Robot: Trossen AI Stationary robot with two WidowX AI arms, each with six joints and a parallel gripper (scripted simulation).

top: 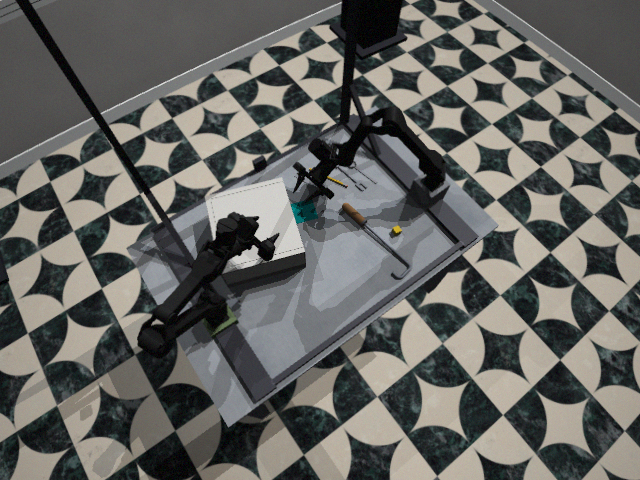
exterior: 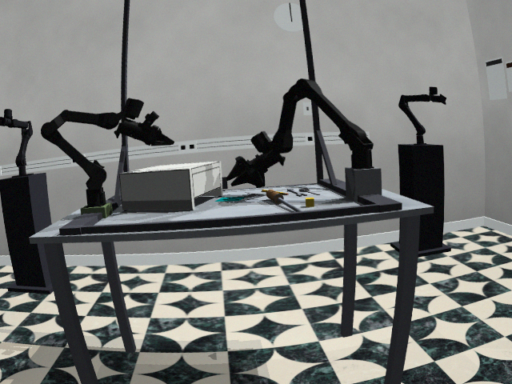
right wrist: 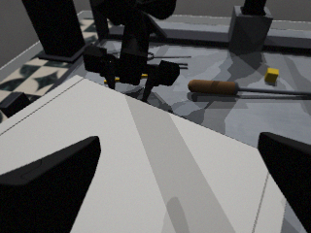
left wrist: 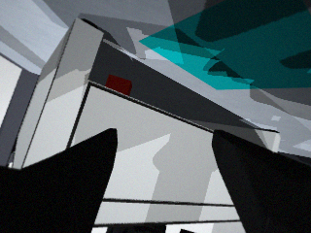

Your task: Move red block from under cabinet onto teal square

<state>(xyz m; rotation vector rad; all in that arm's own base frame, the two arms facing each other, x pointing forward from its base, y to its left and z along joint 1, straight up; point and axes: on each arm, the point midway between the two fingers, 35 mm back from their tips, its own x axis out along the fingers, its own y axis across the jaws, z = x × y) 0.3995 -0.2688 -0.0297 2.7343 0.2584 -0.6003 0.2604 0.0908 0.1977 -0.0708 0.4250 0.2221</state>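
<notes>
My left gripper is now 70 mm above the teal square, 40 mm short of it and 30 mm to the left of it. The rest, counted from my left hand: yellow pencil: 140 mm to the left, 70 mm below, 40 mm behind; wooden-handled tool: 290 mm ahead, 110 mm to the left, 60 mm below; red block: 200 mm to the right, 60 mm below, 10 mm behind.
</notes>
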